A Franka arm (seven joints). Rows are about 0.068 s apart.
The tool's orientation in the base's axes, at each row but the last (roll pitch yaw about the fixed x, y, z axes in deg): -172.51 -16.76 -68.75; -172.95 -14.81 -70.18; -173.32 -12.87 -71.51; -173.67 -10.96 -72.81; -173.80 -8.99 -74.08; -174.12 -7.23 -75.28
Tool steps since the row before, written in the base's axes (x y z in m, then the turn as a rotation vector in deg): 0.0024 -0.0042 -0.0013 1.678 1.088 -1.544; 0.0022 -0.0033 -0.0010 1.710 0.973 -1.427; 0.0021 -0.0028 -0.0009 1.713 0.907 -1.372; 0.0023 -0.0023 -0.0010 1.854 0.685 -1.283; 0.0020 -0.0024 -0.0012 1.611 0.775 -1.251; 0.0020 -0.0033 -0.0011 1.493 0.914 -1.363
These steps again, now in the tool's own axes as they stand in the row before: 0.0042 -0.0004 0.0027 -0.834 -1.764 1.605; 0.0035 -0.0007 0.0021 -0.689 -1.765 1.522; 0.0030 -0.0009 0.0017 -0.615 -1.752 1.481; 0.0026 -0.0013 0.0017 -0.348 -1.825 1.449; 0.0026 -0.0011 0.0018 -0.495 -1.623 1.372; 0.0035 -0.0009 0.0017 -0.672 -1.535 1.454
